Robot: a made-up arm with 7 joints. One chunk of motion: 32 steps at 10 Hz.
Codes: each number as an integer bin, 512 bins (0 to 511) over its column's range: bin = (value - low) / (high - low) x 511, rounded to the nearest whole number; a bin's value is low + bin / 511 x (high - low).
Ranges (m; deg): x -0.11..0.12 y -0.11..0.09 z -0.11..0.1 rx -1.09..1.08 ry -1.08..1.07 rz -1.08..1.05
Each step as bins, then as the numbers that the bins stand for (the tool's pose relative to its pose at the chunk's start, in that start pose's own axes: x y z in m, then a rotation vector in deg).
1 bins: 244 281 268 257 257 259
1 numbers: -0.0002 0.0000 0.0001 0.00 0.00 0.00
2 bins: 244 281 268 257 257 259
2 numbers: -0.0002 0.0000 0.0001 0.00 0.00 0.00
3 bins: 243 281 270 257 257 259
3 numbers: -0.0006 0.0000 0.0010 0.00 0.00 0.00
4 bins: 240 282 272 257 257 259
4 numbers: -0.0020 0.0004 0.0018 0.00 0.00 0.00
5 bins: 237 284 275 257 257 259
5 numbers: -0.0033 0.0012 0.0030 0.00 0.00 0.00
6 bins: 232 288 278 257 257 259
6 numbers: -0.0056 0.0027 0.0042 0.00 0.00 0.00
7 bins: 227 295 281 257 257 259
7 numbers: -0.0078 0.0055 0.0055 0.00 0.00 0.00
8 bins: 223 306 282 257 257 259
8 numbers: -0.0096 0.0098 0.0059 0.00 0.00 0.00
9 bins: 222 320 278 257 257 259
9 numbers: -0.0101 0.0152 0.0042 0.00 0.00 0.00
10 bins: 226 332 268 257 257 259
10 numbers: -0.0083 0.0199 0.0001 0.00 0.00 0.00
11 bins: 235 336 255 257 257 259
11 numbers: -0.0042 0.0215 -0.0052 0.00 0.00 0.00
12 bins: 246 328 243 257 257 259
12 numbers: 0.0007 0.0184 -0.0101 0.00 0.00 0.00
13 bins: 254 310 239 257 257 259
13 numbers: 0.0043 0.0113 -0.0118 0.00 0.00 0.00
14 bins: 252 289 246 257 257 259
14 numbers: 0.0034 0.0031 -0.0089 0.00 0.00 0.00
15 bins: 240 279 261 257 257 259
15 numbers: -0.0020 -0.0008 -0.0027 0.00 0.00 0.00
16 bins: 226 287 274 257 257 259
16 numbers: -0.0083 0.0023 0.0026 0.00 0.00 0.00
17 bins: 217 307 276 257 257 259
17 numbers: -0.0123 0.0102 0.0034 0.00 0.00 0.00
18 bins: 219 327 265 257 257 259
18 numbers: -0.0114 0.0180 -0.0011 0.00 0.00 0.00
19 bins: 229 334 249 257 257 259
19 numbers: -0.0069 0.0207 -0.0077 0.00 0.00 0.00
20 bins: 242 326 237 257 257 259
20 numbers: -0.0011 0.0176 -0.0126 0.00 0.00 0.00
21 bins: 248 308 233 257 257 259
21 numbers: 0.0016 0.0105 -0.0142 0.00 0.00 0.00
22 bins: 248 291 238 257 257 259
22 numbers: 0.0016 0.0039 -0.0122 0.00 0.00 0.00
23 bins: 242 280 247 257 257 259
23 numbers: -0.0011 -0.0004 -0.0085 0.00 0.00 0.00
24 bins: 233 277 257 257 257 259
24 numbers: -0.0051 -0.0016 -0.0044 0.00 0.00 0.00
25 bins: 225 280 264 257 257 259
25 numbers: -0.0087 -0.0004 -0.0015 0.00 0.00 0.00
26 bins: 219 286 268 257 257 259
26 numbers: -0.0114 0.0019 0.0001 0.00 0.00 0.00
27 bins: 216 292 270 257 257 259
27 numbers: -0.0128 0.0043 0.0010 0.00 0.00 0.00
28 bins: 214 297 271 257 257 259
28 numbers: -0.0137 0.0062 0.0014 0.00 0.00 0.00
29 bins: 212 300 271 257 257 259
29 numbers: -0.0146 0.0074 0.0014 0.00 0.00 0.00
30 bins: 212 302 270 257 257 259
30 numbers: -0.0146 0.0082 0.0010 0.00 0.00 0.00
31 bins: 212 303 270 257 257 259
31 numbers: -0.0146 0.0086 0.0010 0.00 0.00 0.00
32 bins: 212 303 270 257 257 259
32 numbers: -0.0146 0.0086 0.0010 0.00 0.00 0.00
